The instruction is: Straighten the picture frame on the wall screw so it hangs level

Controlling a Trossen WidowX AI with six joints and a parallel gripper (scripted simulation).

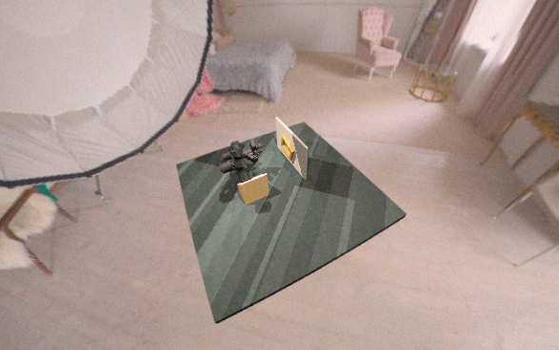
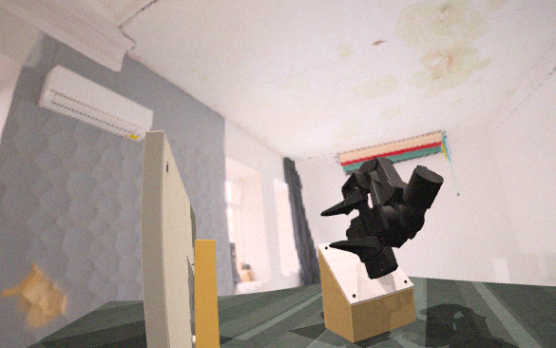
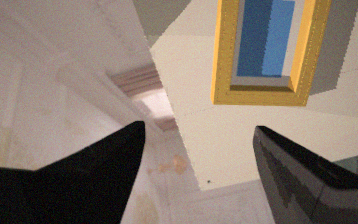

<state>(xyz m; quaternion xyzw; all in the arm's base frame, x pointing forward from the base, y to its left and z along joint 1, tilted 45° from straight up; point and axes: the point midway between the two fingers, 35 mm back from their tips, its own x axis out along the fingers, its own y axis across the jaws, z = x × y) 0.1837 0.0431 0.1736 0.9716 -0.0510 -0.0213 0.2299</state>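
The picture frame lies 200 mm ahead of my gripper tip, 10 mm to the right of it and 90 mm below it. Also, from my gripper tip: wall panel (210 mm ahead, 10 mm to the right, 90 mm below).
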